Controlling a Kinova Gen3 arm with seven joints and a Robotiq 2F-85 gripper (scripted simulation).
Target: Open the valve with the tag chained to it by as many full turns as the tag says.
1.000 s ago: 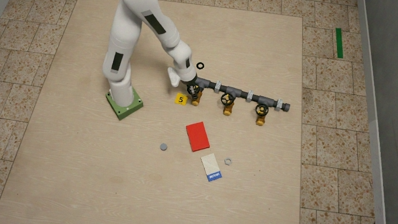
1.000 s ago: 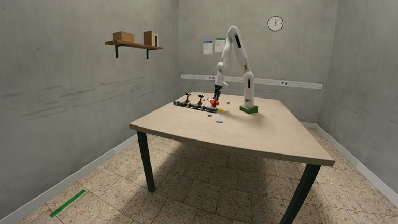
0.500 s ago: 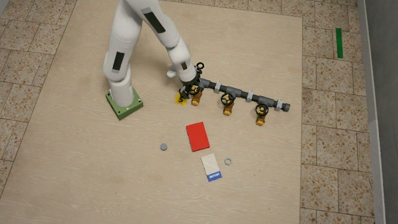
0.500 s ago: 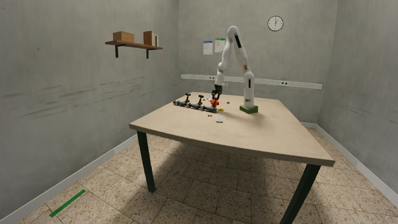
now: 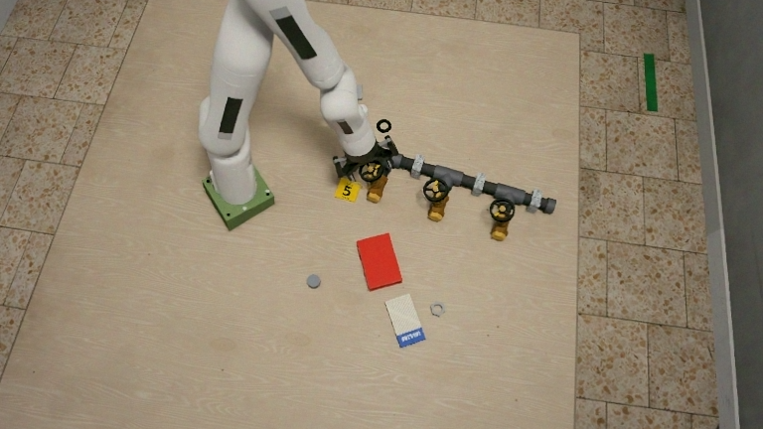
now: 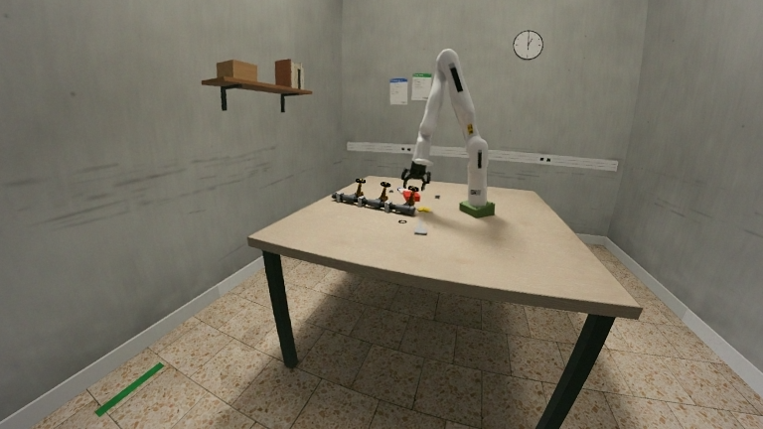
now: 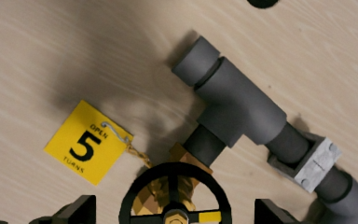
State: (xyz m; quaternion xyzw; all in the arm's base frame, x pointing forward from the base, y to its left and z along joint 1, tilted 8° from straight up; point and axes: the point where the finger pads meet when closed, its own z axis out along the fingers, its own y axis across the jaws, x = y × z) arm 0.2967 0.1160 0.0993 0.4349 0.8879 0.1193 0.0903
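The yellow tag lies 110 mm below my hand, 60 mm behind it and 10 mm to the right of it. Round my hand: blue card 290 mm to the right, 180 mm ahead, 100 mm below; red block 180 mm to the right, 100 mm below, 80 mm ahead; grey disc 270 mm to the right, 100 mm below, 50 mm behind.
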